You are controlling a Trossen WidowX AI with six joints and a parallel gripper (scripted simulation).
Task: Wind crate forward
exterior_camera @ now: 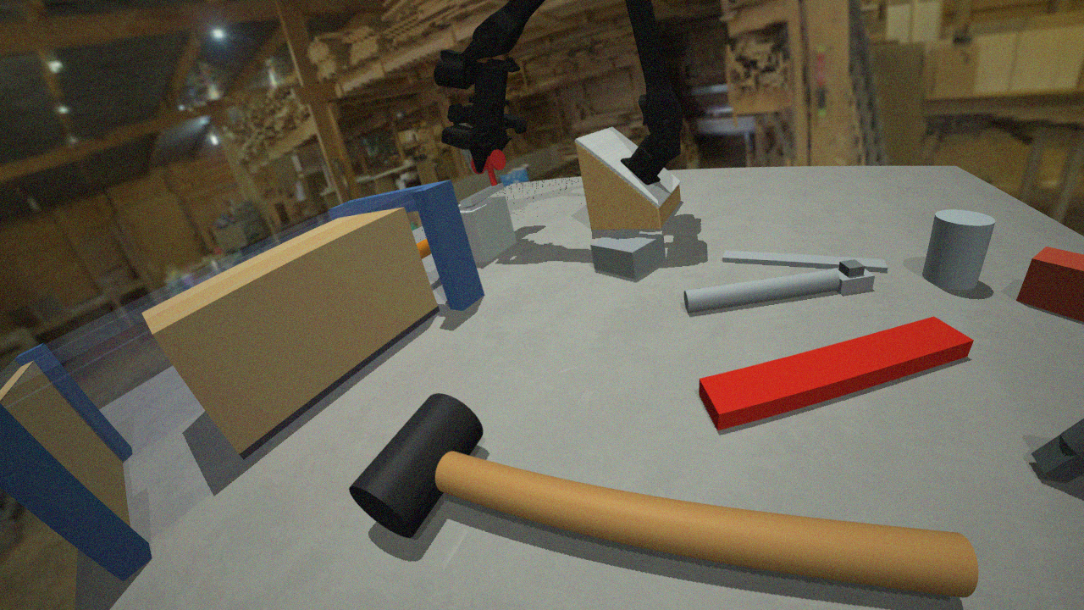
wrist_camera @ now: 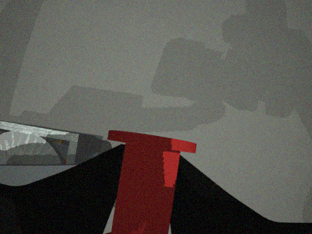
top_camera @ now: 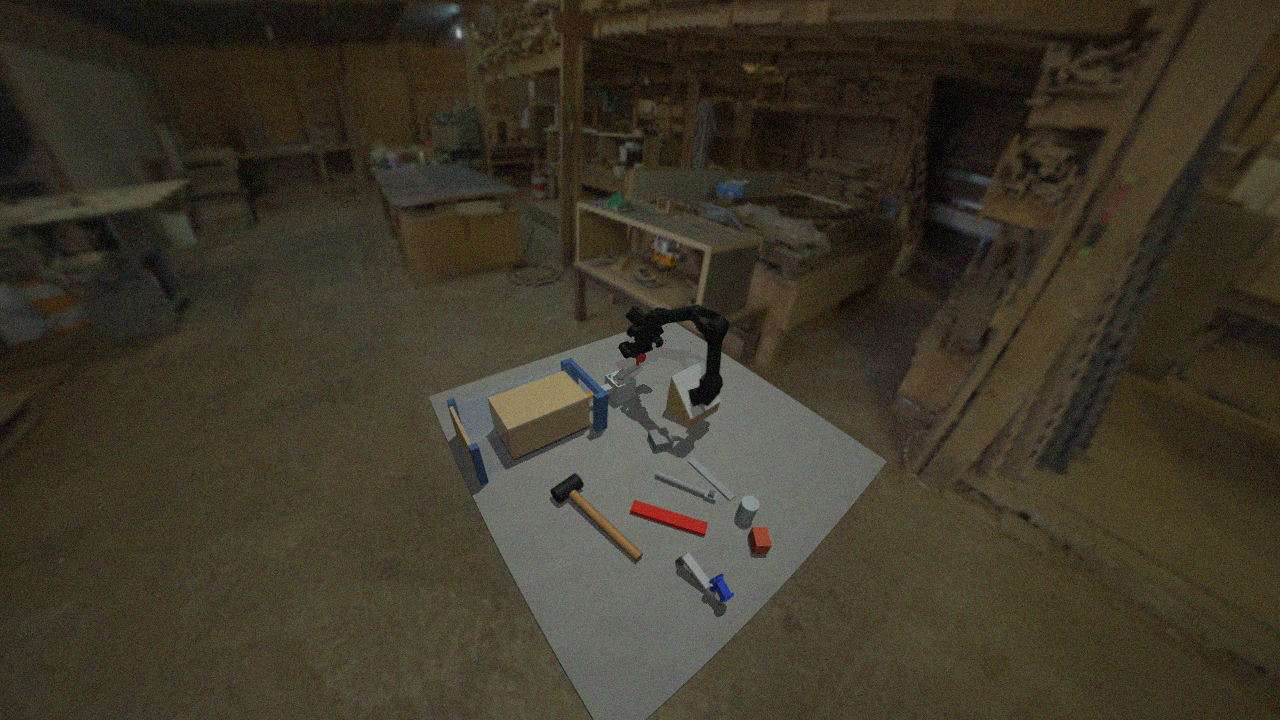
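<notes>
The winch handle with red knob lies 40 mm ahead of my gripper tip, 30 mm to the left of it and 30 mm below it. The rest, counted from my gripper tip: grey block (110 mm ahead, 350 mm to the left, 120 mm below); then winch (80 mm ahead, 40 mm to the left, 100 mm below); then flat grey strip (50 mm ahead, 570 mm to the left, 130 mm below).
</notes>
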